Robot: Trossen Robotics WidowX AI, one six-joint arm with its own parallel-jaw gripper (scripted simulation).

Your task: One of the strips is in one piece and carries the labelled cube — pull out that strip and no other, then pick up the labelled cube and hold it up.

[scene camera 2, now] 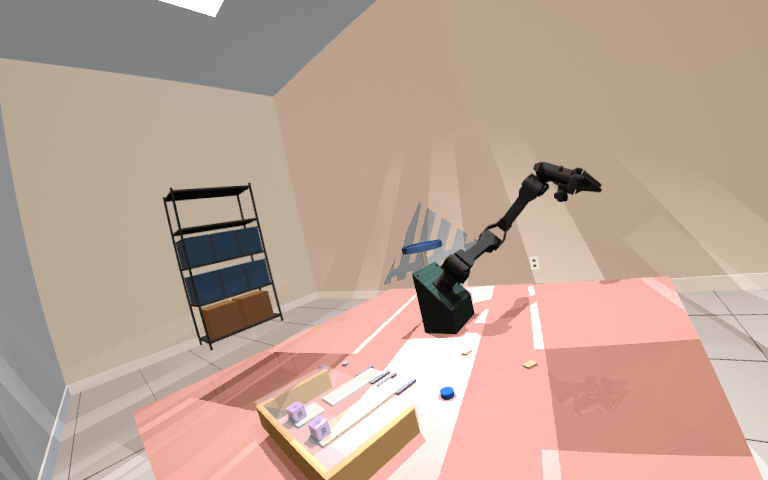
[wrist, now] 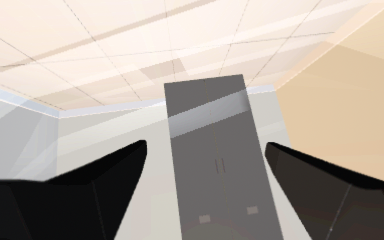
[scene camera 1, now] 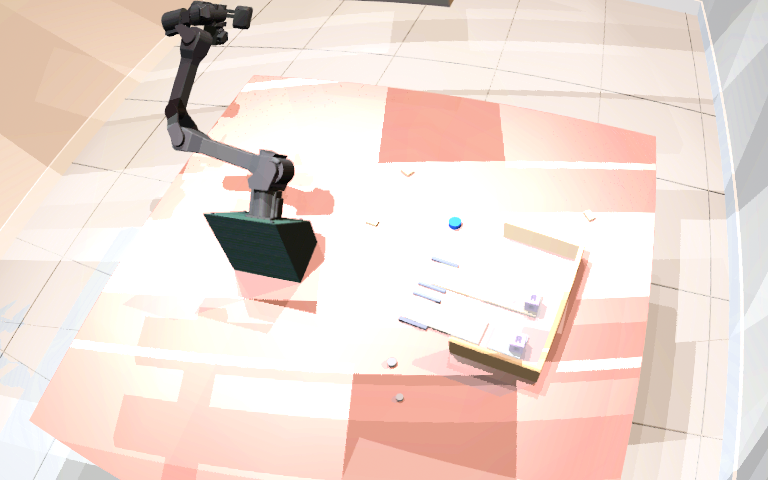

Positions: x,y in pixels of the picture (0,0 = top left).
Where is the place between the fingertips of the gripper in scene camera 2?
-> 601,188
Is the gripper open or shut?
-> Open.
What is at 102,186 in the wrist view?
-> The gripper.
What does the gripper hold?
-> Nothing.
